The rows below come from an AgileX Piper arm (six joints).
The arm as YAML. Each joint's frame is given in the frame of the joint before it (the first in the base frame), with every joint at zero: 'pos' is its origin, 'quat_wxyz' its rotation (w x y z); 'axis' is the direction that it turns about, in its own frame. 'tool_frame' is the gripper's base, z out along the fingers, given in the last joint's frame.
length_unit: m
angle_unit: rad
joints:
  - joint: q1
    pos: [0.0, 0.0, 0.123]
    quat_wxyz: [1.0, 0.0, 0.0, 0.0]
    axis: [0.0, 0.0, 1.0]
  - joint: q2
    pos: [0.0, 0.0, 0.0]
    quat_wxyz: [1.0, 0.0, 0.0, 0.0]
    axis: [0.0, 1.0, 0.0]
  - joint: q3
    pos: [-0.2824, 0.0, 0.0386]
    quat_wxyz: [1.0, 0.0, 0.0, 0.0]
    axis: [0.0, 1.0, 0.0]
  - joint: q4
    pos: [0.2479, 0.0, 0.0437]
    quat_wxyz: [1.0, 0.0, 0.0, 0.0]
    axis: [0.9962, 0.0, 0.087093]
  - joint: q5
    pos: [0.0, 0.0, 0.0]
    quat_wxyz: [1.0, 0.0, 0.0, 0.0]
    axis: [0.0, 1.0, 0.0]
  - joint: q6
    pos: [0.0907, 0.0, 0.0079]
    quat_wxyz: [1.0, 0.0, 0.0, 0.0]
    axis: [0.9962, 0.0, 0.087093]
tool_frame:
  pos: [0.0, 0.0, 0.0]
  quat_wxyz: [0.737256, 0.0, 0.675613, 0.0]
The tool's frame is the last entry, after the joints.
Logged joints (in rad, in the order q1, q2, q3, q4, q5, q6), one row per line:
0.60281, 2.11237, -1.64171, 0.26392, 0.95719, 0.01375
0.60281, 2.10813, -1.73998, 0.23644, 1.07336, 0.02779
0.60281, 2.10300, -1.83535, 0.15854, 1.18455, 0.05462
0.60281, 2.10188, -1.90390, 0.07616, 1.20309, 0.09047
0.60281, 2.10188, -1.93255, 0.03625, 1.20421, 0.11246
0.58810, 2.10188, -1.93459, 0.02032, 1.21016, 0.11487
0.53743, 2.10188, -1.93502, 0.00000, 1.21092, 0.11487
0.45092, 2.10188, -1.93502, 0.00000, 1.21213, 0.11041
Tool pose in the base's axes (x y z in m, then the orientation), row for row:
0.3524, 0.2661, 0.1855, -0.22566, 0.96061, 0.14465, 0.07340
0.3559, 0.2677, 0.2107, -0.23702, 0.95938, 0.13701, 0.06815
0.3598, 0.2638, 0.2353, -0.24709, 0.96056, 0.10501, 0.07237
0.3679, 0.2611, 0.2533, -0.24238, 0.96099, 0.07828, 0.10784
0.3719, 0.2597, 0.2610, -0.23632, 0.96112, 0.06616, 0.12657
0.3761, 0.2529, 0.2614, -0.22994, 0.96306, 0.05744, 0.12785
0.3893, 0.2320, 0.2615, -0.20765, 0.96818, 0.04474, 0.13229
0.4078, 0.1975, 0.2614, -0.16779, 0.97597, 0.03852, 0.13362
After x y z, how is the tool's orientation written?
As a quaternion, x y z w.
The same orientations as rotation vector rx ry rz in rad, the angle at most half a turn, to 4 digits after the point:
-0.6776, 2.8845, 0.4343
-0.7139, 2.8898, 0.4127
-0.7424, 2.8861, 0.3155
-0.7132, 2.8279, 0.2304
-0.6880, 2.7980, 0.1926
-0.6689, 2.8016, 0.1671
-0.6025, 2.8094, 0.1298
-0.4865, 2.8299, 0.1117

